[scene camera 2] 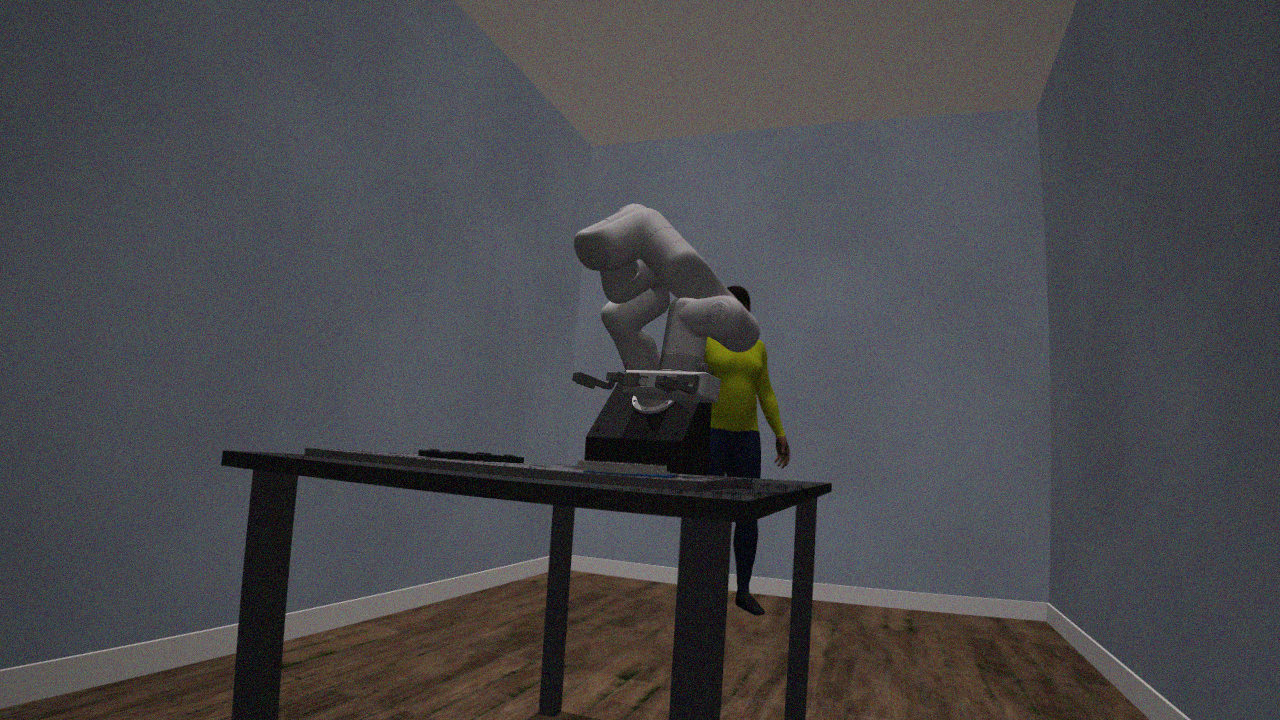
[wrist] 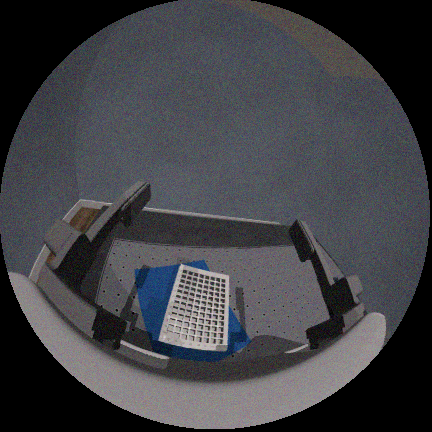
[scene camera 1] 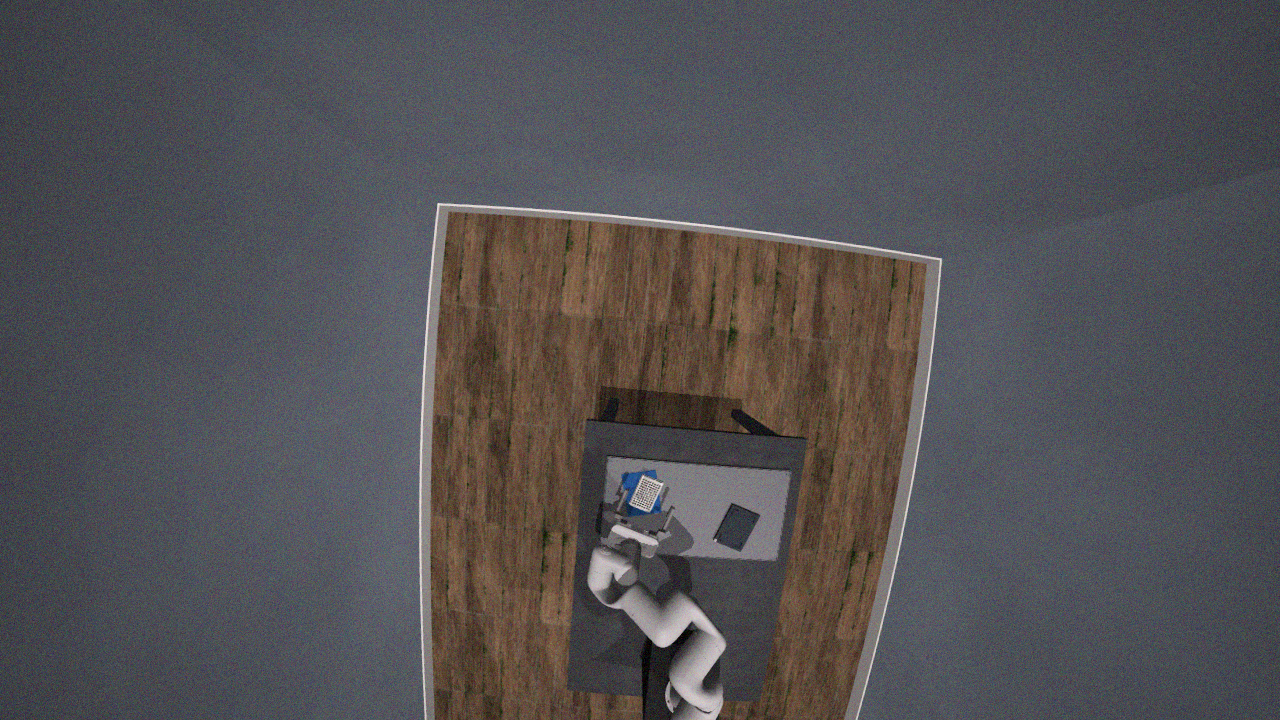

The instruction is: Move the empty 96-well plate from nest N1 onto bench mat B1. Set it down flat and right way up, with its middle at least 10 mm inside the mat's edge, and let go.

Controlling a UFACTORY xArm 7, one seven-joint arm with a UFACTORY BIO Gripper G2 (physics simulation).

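Frame: origin at the arm's base, x left, y down, z back, level; centimetres.
Where they show: hand, tool point: (scene camera 2: 623, 382) (wrist: 227, 223) (scene camera 1: 647, 503).
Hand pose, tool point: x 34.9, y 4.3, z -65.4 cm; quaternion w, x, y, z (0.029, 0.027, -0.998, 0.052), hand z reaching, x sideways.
Each offset is from my tool point to the centre of the thing. Level surfaces: height alone.
The white 96-well plate {dx -0.6, dy +13.2, dz +2.4 cm} (scene camera 1: 646, 493) (scene camera 2: 623, 466) (wrist: 197, 310) lies flat, wells up, on the blue bench mat B1 {dy +13.9 cm} (scene camera 1: 630, 480) (wrist: 152, 295). It is turned relative to the mat. Its middle is over the mat, and its far right corner reaches past the mat's edge in the wrist view. My gripper (scene camera 1: 642, 494) (scene camera 2: 631, 381) (wrist: 220, 212) is wide open and empty, raised well above the plate, with a finger to either side. The dark rectangular nest N1 {dx -38.0, dy +13.4, dz +5.4 cm} (scene camera 1: 737, 526) (scene camera 2: 469, 455) stands to the right in scene camera 1, with no plate in it.
A grey perforated board {dy +14.1 cm} (scene camera 1: 698, 483) (wrist: 270, 300) carries the mat and nest on the dark table (scene camera 1: 769, 626) (scene camera 2: 429, 479). The arm (scene camera 1: 662, 617) (scene camera 2: 671, 250) reaches in from the base side. A person in a yellow top (scene camera 2: 738, 385) stands behind the arm in scene camera 2.
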